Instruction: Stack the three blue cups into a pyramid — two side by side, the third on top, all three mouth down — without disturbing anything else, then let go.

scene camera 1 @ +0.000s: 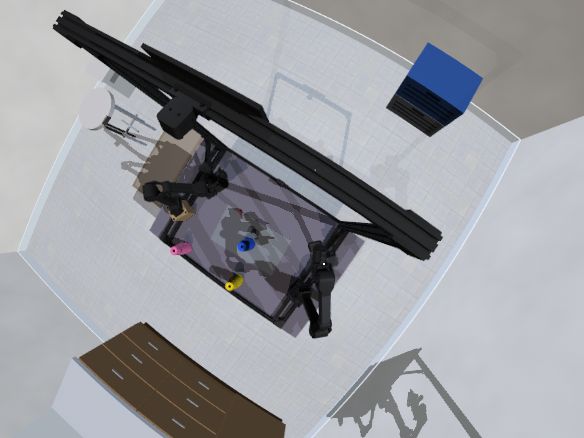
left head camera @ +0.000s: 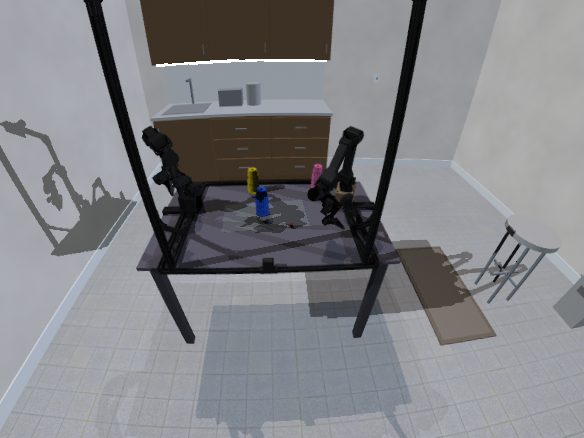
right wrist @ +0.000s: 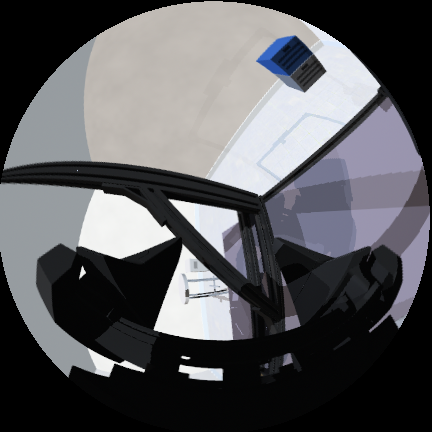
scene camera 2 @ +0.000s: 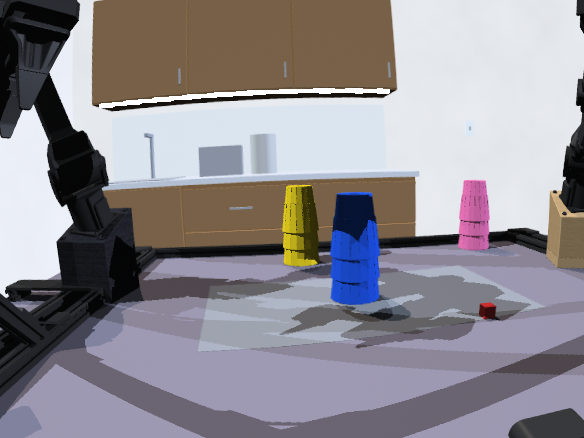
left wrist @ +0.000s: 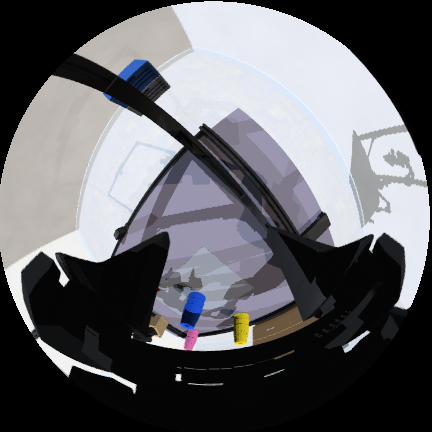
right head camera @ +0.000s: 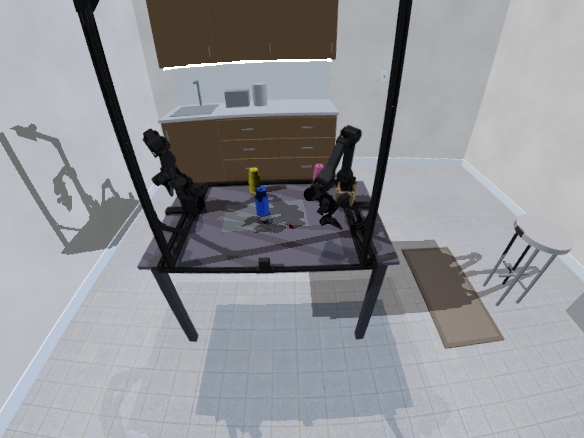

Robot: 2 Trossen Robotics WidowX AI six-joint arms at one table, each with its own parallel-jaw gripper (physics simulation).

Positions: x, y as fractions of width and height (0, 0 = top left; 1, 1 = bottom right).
Labels:
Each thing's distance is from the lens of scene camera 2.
blue cup (scene camera 2: 0.61, 0.54): 0.56 m
blue cup (scene camera 2: 0.60, 0.62): 0.57 m
blue cup (scene camera 2: 0.59, 0.67): 0.58 m
pale mat (scene camera 2: 0.45, 0.72): 0.55 m

